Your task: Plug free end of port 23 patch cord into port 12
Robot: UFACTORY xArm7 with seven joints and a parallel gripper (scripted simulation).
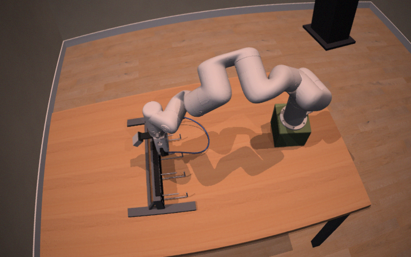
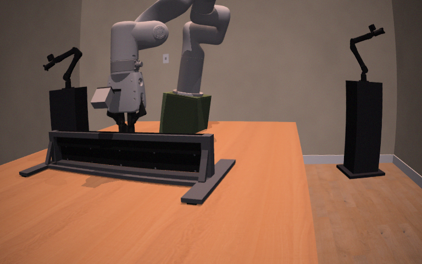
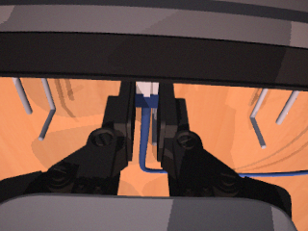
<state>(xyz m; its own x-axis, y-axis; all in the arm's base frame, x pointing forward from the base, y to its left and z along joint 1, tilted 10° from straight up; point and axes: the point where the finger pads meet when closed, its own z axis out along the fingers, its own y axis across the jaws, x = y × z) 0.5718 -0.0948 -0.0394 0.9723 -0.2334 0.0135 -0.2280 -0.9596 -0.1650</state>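
Right now the cord plug is 20 mm ahead of my hand and 10 mm below it.
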